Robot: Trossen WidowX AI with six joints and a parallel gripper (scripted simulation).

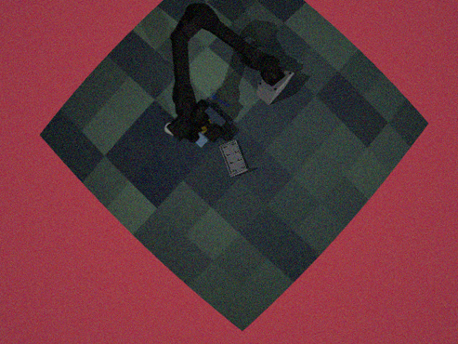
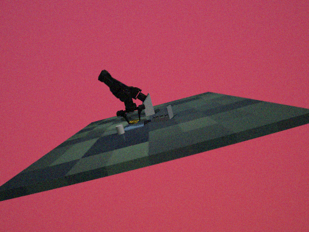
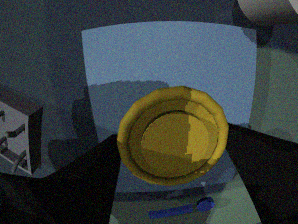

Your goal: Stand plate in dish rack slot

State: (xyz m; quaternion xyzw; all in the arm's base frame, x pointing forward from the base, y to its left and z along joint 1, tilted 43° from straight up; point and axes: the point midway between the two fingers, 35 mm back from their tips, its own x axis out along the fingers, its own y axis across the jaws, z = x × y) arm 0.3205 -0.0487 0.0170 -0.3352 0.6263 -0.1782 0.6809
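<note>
My gripper tip is 20 mm above the pale blue mat and 10 mm to the left of it. Also, from my gripper tip: grey dish rack (180 mm to the left, 10 mm behind); yellow plate (10 mm above); white cup (110 mm ahead, 70 mm to the right).
</note>
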